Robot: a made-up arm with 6 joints. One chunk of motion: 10 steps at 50 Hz.
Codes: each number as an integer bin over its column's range. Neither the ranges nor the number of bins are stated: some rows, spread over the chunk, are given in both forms.
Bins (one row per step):
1: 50 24 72 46 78 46
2: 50 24 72 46 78 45
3: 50 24 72 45 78 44
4: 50 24 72 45 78 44
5: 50 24 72 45 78 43
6: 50 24 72 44 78 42
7: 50 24 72 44 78 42
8: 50 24 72 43 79 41
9: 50 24 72 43 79 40
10: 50 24 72 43 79 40
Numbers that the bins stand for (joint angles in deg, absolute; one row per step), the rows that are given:
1: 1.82 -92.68 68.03 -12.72 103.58 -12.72
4: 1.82 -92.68 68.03 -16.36 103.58 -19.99
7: 1.82 -92.68 68.03 -19.99 103.58 -27.26
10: 1.82 -92.68 68.03 -23.62 107.22 -34.53
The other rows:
2: 1.82 -92.68 68.03 -12.72 103.58 -16.36
3: 1.82 -92.68 68.03 -16.36 103.58 -19.99
5: 1.82 -92.68 68.03 -16.36 103.58 -23.62
6: 1.82 -92.68 68.03 -19.99 103.58 -27.26
8: 1.82 -92.68 68.03 -23.62 107.22 -30.89
9: 1.82 -92.68 68.03 -23.62 107.22 -34.53

